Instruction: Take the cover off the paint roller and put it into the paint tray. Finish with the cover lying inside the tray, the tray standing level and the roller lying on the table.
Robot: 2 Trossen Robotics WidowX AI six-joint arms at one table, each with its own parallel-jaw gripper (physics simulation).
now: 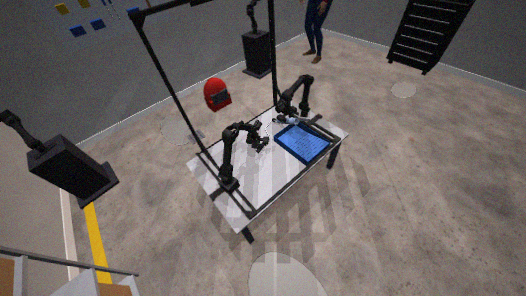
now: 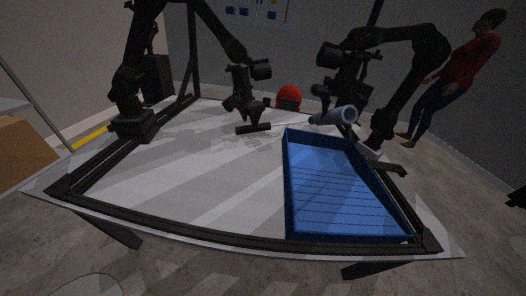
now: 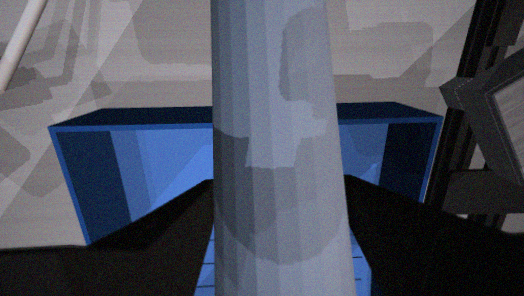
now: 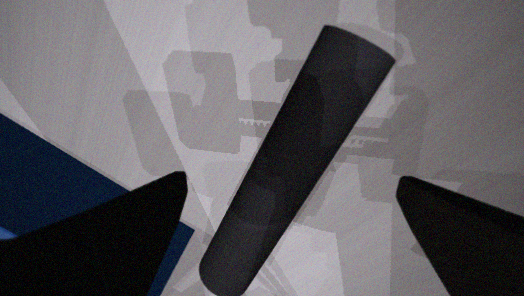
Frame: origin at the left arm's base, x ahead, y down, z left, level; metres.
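Seen in the pictures: left gripper, fingertip midpoint: (image 1: 287,121) (image 2: 330,118) (image 3: 277,186); right gripper, fingertip midpoint: (image 2: 249,124) (image 4: 292,183); left arm's base, origin of the base link: (image 1: 304,114) (image 2: 371,145); right arm's base, origin of the base link: (image 1: 227,181) (image 2: 132,114).
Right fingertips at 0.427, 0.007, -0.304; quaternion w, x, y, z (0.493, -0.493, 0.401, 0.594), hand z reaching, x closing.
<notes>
Offsets run from my right fingertips to a thing's top centre, as dx, dy, dz. "spot": to the spot under its first point. Level surfaces: height alone.
The grey roller cover (image 1: 292,120) (image 2: 335,115) (image 3: 272,117) hangs level just above the far rim of the blue paint tray @(-0.115, -0.017, +0.319) (image 1: 289,151) (image 2: 285,176) (image 3: 158,115). My left gripper (image 1: 286,117) (image 2: 338,117) (image 3: 277,186) is shut on the cover. A thin metal rod @(spot: -0.245, +0.042, -0.020) (image 2: 291,123) runs from the cover's end to the roller's black handle @(spot: -0.006, +0.007, +0.020) (image 2: 253,128) (image 4: 296,164), which lies on the table @(dy +0.048) (image 1: 262,182). My right gripper (image 1: 259,141) (image 2: 250,120) (image 4: 292,183) is open, with a finger on each side of the handle and not touching it. The tray stands level and empty.
Black frame rails (image 2: 232,238) run along the table's edges, and a tall black post (image 1: 272,53) rises at the back. A red helmet-like object (image 1: 216,94) (image 2: 289,95), a black pedestal (image 1: 256,53) and a person (image 1: 314,26) are on the floor behind.
</notes>
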